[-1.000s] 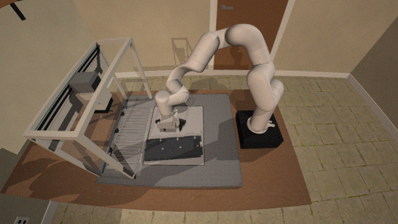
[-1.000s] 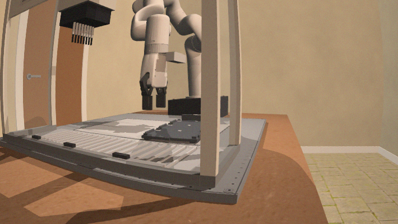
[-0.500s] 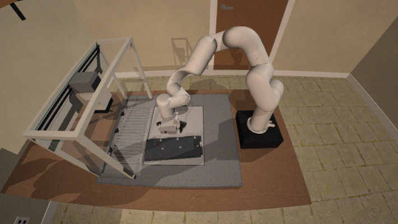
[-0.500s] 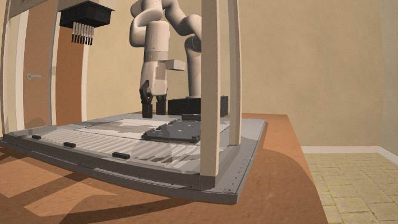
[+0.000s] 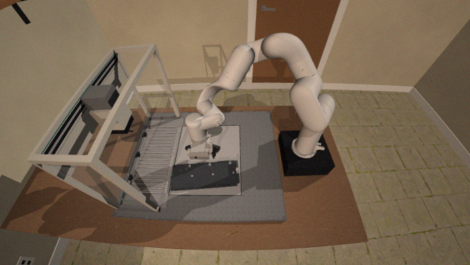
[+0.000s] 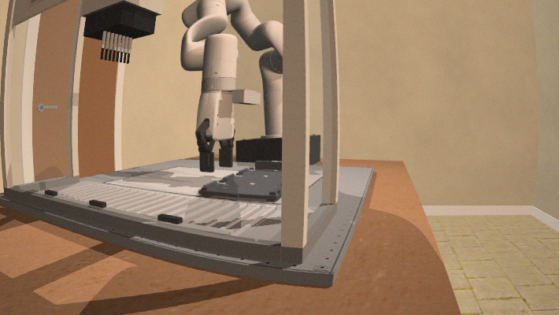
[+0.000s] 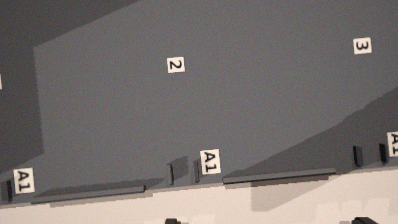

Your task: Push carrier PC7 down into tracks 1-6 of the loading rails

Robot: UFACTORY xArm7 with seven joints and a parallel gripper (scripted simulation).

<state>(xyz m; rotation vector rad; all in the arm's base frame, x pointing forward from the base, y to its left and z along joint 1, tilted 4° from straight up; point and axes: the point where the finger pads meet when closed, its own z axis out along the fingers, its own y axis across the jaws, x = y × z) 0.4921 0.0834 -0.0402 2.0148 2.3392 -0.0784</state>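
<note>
My gripper is now 20 mm past the carrier PC7, 100 mm to the right of it and 20 mm above it.
</note>
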